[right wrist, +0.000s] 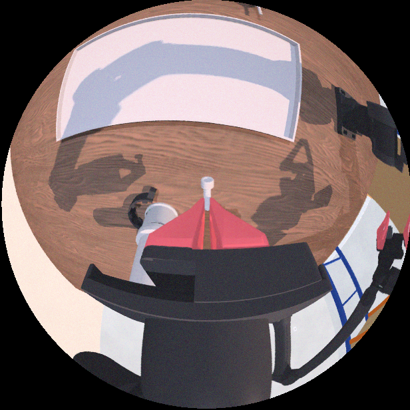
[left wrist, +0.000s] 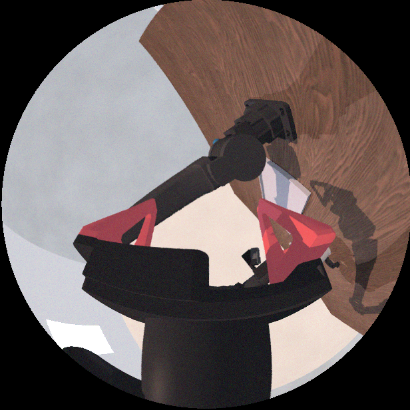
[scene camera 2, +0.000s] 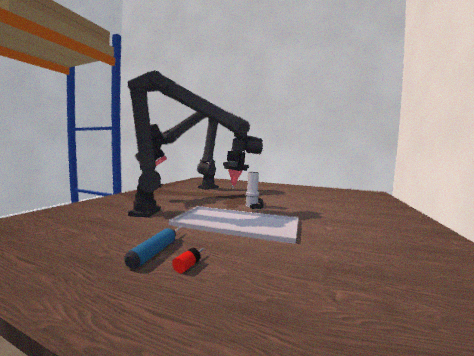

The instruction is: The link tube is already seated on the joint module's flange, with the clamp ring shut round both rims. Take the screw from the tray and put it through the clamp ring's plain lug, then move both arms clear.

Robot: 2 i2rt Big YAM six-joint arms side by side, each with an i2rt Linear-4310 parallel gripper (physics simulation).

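Frame: origin at the left arm's base, x ahead, y left, z up, level; millimetres.
Where they show: right gripper, fingertip midpoint: [scene camera 2: 233,186]; left arm's base at its link origin: [scene camera 2: 208,187]; right arm's base at its link origin: [scene camera 2: 145,212].
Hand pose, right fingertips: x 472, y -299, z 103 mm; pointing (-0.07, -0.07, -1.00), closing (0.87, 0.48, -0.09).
Each offset is from my right fingertips to the top centre of the thing. "spot": to the spot under its first point.
The white link tube @[dy +117, dx +20, dz +58 mm] [scene camera 2: 253,181] [right wrist: 138,270] stands upright on the white joint module @[dy +117, dx +20, dz -39 mm] [scene camera 2: 251,201] [right wrist: 161,213], with the clamp ring @[spot: dy +91, dx +38, dz -42 mm] [scene camera 2: 252,194] around the joint. The lugs cannot be made out. My right gripper [scene camera 2: 233,185] [right wrist: 206,203] is shut on the light grey screw [right wrist: 207,183], head outward from the fingertips. It is above the table beside the tube, to its left in the scene view and apart from it. My left gripper [scene camera 2: 160,160] [left wrist: 206,203] [right wrist: 395,226] is open and empty, high at the left of the scene view. The tray [scene camera 2: 285,232] [left wrist: 286,189] [right wrist: 200,105] holds no screw.
A dark curved piece @[spot: dy +89, dx +70, dz -82 mm] [scene camera 2: 257,204] [right wrist: 134,210] sits at the module's foot. A blue-handled tool @[spot: dy -484, dx +167, dz -73 mm] [scene camera 2: 152,248] and a red and black tool @[dy -429, dx +242, dz -68 mm] [scene camera 2: 185,261] lie in front of the tray. My right arm's base [scene camera 2: 144,206] [left wrist: 270,120] [right wrist: 344,112] stands left of the tray.
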